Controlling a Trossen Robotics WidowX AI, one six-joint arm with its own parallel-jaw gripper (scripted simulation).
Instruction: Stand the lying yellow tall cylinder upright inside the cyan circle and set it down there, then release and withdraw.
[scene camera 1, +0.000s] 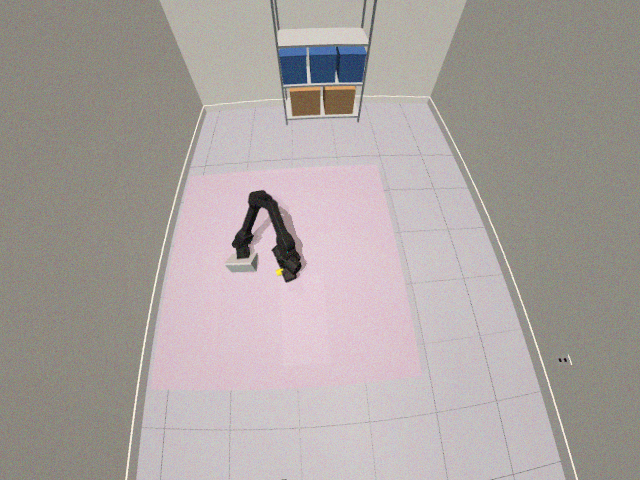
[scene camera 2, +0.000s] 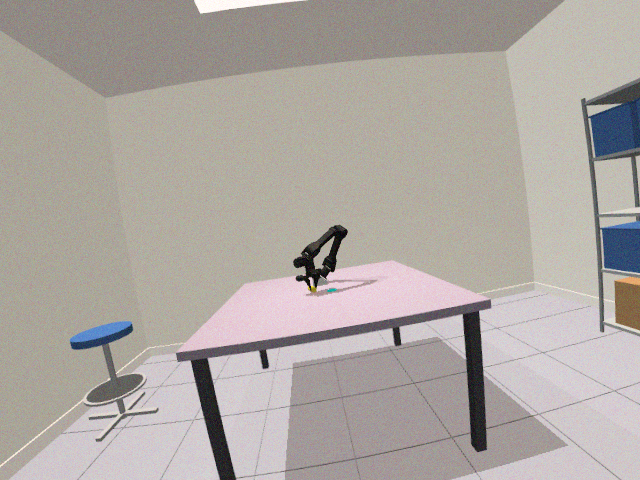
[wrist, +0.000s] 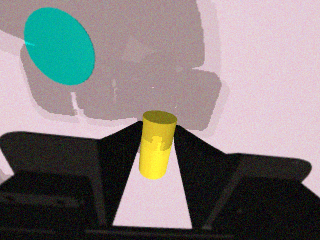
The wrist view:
my gripper
yellow tall cylinder: held by my gripper
cyan circle
